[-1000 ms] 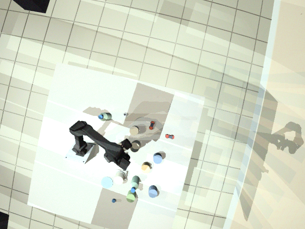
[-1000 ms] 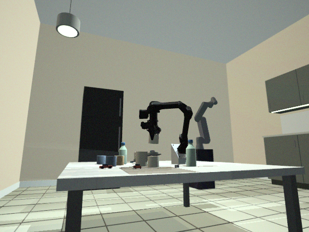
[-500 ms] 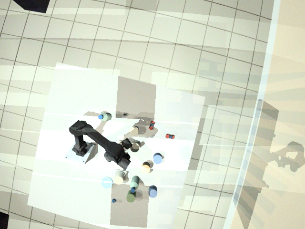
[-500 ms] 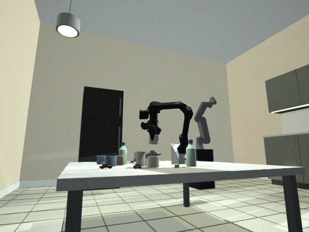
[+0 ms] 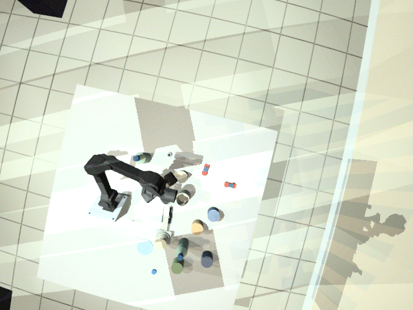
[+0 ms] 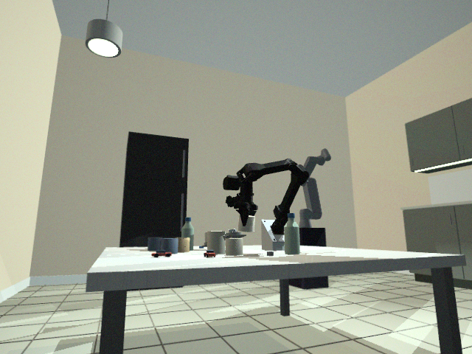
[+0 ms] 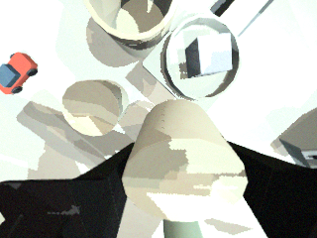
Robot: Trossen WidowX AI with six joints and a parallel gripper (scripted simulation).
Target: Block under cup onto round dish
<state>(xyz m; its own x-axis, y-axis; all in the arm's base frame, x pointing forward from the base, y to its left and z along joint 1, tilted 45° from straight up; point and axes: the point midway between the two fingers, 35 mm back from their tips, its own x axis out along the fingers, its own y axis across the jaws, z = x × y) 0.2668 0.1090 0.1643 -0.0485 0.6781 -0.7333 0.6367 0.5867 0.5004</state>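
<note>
Now: the pale grey block 30 mm ahead of my gripper tip, 70 mm to the right of it and 30 mm below it. From my gripper tip the other things lie so: cream cup (60 mm ahead, 350 mm to the right, 60 mm below); small balance (50 mm ahead, 200 mm to the right, 90 mm below); orange cup (240 mm ahead, 200 mm to the right, 80 mm below).
</note>
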